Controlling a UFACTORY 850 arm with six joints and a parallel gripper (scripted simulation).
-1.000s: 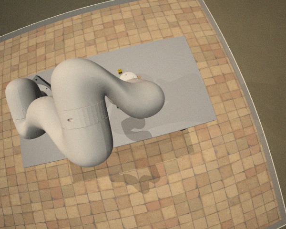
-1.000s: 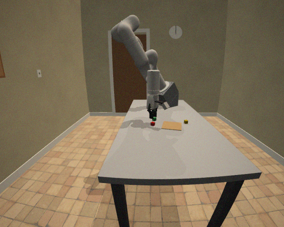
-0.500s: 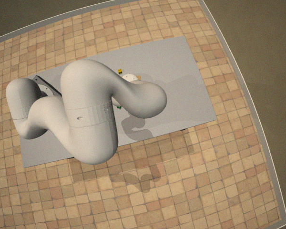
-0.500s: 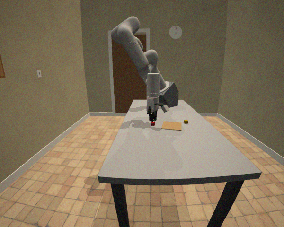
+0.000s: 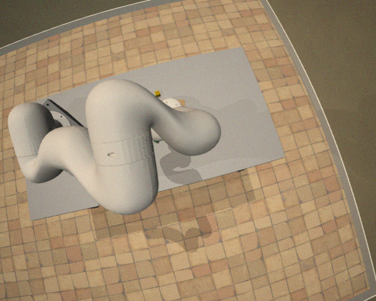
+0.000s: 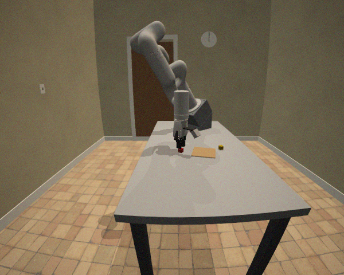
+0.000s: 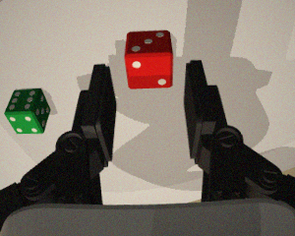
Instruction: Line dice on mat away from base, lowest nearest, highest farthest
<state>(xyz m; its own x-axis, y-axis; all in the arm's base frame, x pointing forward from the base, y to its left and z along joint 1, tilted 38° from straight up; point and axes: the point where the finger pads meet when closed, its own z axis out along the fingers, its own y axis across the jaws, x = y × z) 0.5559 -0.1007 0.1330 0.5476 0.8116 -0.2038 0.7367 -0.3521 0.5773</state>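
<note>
Now: hand 40 mm above the red die. Round my hand: green die 100 mm behind, 20 mm to the left, 40 mm below; yellow die 20 mm behind, 260 mm to the left, 40 mm below; mat 20 mm ahead, 140 mm to the left, 50 mm below.
</note>
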